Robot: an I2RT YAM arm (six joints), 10 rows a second.
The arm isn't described. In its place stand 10 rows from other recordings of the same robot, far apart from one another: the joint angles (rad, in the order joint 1, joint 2, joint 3, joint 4, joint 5, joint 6), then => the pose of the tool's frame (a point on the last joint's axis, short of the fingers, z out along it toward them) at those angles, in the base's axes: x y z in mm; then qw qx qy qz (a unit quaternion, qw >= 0).
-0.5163, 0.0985, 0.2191, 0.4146, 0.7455, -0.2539 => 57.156, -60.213, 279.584, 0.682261, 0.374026, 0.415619, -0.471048
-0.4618, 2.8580, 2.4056, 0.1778, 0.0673, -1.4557 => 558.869, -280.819, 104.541, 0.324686, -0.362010, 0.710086, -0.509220
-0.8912, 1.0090, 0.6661, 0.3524, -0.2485, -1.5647 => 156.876, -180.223, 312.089, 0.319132, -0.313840, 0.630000, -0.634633
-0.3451, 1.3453, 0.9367, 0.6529, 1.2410, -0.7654 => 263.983, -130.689, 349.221, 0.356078, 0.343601, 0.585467, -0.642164
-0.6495, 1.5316, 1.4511, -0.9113, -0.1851, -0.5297 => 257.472, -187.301, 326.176, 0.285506, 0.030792, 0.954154, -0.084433
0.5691, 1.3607, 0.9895, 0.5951, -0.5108, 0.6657 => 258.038, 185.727, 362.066, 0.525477, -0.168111, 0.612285, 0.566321
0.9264, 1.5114, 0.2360, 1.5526, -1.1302, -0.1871 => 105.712, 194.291, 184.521, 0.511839, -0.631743, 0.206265, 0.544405
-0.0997, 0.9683, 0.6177, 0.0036, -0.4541, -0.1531 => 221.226, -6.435, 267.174, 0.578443, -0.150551, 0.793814, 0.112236
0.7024, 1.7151, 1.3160, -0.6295, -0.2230, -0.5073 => 272.085, 240.608, 241.712, 0.254420, -0.568979, 0.770679, 0.132615
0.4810, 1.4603, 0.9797, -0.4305, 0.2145, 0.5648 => 271.720, 133.259, 229.870, 0.329581, 0.074043, 0.938378, 0.073083
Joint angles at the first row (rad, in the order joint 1, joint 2, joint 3, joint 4, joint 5, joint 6):
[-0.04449 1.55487 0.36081 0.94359 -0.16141 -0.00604]
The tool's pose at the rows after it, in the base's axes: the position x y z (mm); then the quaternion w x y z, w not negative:
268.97, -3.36, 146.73, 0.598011, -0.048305, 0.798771, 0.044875
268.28, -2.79, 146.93, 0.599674, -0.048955, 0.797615, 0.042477
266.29, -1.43, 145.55, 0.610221, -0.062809, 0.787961, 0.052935
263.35, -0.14, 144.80, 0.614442, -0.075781, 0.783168, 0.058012
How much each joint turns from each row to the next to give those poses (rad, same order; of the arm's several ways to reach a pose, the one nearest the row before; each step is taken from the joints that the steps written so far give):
[0.01061 -0.02195 0.01940 -0.07934 -0.00091 -0.02738]
[0.00277 -0.00228 -0.00352 0.00526 0.00564 -0.00275]
[0.00043 0.01244 -0.01681 0.05662 -0.03377 -0.00657]
[0.00152 -0.00156 -0.01468 0.02400 -0.02288 -0.01274]

